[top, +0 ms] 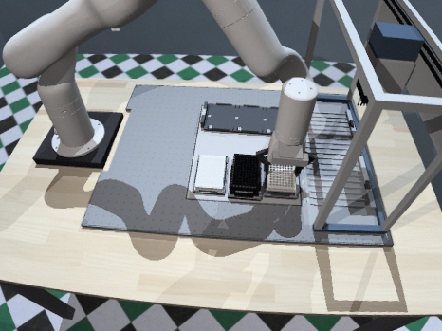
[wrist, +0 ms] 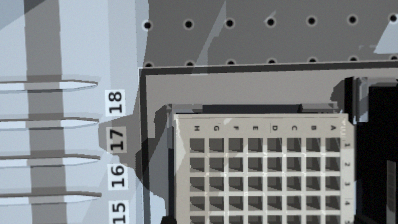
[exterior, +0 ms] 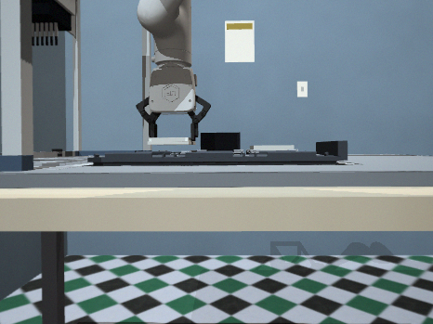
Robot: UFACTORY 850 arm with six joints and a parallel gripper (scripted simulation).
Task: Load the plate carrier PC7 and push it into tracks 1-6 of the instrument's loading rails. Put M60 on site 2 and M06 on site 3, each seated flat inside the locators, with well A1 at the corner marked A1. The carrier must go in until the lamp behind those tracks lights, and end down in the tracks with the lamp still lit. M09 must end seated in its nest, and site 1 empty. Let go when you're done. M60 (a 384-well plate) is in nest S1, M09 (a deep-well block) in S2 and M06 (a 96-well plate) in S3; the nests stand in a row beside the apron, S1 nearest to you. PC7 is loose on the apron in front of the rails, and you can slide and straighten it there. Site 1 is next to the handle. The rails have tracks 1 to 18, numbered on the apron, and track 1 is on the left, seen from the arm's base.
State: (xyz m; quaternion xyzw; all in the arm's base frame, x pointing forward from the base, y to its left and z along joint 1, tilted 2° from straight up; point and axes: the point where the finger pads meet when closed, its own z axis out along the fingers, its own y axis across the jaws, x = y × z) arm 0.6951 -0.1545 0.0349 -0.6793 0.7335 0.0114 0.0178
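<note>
The nest S3 is 4 cm below my hand. The rest, counted from my hand: carrier PC7 (9 cm behind, 26 cm to the left, 3 cm below); then plate (1 cm below); then nest S1 (22 cm behind, 1 cm to the left, 4 cm below).
</note>
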